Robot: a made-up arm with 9 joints.
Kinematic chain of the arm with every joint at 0, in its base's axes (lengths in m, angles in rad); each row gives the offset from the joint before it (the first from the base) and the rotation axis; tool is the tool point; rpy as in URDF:
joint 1: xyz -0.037 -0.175 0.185 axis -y
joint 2: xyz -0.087 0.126 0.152 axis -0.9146 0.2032 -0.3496
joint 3: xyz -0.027 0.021 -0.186 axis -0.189 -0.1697 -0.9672
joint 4: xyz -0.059 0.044 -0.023 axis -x
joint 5: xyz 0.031 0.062 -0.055 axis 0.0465 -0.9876 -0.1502
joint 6: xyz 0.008 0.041 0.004 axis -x
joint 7: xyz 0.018 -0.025 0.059 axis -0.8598 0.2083 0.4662
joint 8: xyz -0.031 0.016 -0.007 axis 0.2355 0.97 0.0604
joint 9: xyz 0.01 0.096 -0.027 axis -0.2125 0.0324 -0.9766
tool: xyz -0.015 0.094 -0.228 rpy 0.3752 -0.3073 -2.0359
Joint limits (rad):
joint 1: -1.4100..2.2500
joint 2: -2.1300..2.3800
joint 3: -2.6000..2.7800
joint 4: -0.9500..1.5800
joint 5: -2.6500..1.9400
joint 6: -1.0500..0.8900
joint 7: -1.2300..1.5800
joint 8: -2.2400..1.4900
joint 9: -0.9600..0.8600
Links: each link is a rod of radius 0.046 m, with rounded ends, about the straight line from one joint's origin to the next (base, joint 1, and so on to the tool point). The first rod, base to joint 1, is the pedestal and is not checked.
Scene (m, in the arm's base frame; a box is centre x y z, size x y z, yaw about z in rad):
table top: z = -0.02
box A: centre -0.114 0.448 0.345 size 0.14 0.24 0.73 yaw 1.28
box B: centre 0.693 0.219 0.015 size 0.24 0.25 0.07 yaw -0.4
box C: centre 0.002 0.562 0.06 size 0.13 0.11 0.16 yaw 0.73
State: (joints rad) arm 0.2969 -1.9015 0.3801 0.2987 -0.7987 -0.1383 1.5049 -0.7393 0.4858
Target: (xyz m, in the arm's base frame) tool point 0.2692 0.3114 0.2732
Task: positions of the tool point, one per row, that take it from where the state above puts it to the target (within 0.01 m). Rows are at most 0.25 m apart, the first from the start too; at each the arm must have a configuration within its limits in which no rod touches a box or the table.
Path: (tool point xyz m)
1: -0.3843 0.4284 0.4114
2: -0.3497 0.3732 0.6002
3: -0.2399 0.2593 0.7299
4: -0.0430 0.2527 0.7229
5: 0.1173 0.2436 0.6379
6: 0.2123 0.2313 0.5046
7: 0.2645 0.2741 0.3984
8: 0.2692 0.3114 0.2732

